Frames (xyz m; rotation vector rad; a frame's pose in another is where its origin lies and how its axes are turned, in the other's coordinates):
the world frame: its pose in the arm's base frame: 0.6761 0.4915 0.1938 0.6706 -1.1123 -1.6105
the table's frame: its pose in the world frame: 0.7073 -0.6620 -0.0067 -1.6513 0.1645 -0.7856
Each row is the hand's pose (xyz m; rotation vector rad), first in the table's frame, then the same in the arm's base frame.
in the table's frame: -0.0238 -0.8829 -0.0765 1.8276 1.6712 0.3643
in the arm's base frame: -0.3244 0.4328 0.1202 2.5980 -0.9875 -1.4320
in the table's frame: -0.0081 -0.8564 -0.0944 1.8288 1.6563 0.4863
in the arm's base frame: -0.3254 0.4191 0.0873 2.5563 -0.9724 -1.3355
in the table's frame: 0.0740 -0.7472 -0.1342 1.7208 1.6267 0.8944
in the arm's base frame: -0.3369 0.3330 -0.0254 2.4295 -0.8124 -1.0383
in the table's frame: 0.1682 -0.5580 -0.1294 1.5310 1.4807 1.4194
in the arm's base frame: -0.3043 0.1671 -0.1522 2.1767 -0.6298 -0.6946
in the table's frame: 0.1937 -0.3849 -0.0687 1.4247 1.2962 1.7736
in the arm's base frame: -0.2151 0.0156 -0.2106 1.9533 -0.5757 -0.4655
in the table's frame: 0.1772 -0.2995 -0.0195 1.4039 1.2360 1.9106
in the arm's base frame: -0.1440 -0.0543 -0.2178 1.8819 -0.5783 -0.3597
